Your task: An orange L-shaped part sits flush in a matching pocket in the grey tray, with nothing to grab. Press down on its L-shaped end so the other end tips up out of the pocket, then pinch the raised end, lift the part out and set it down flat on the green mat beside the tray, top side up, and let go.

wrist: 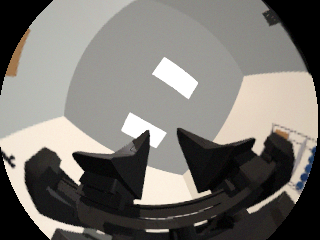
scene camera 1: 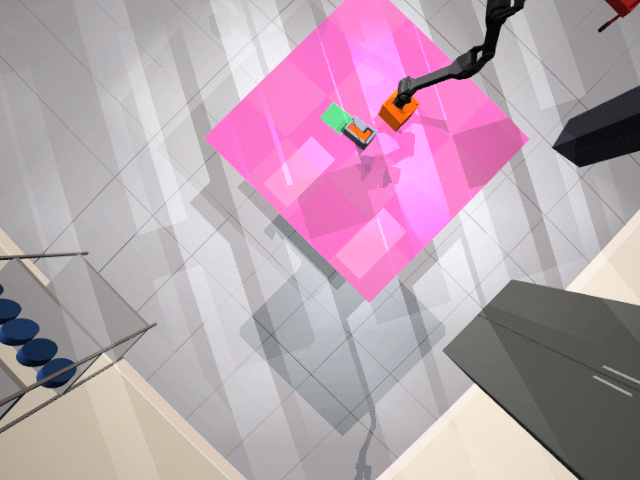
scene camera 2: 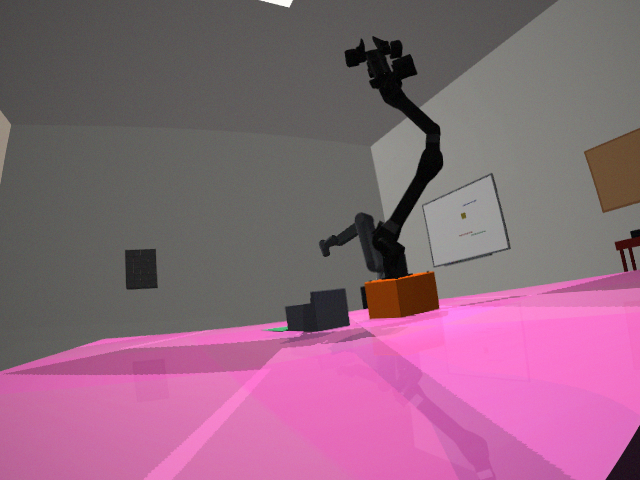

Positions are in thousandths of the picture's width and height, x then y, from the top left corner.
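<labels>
You'd find my gripper in the wrist view (511,548), and it's there in scene camera 2 (574,80) as well, but in scene camera 1 it's out of frame.
</labels>
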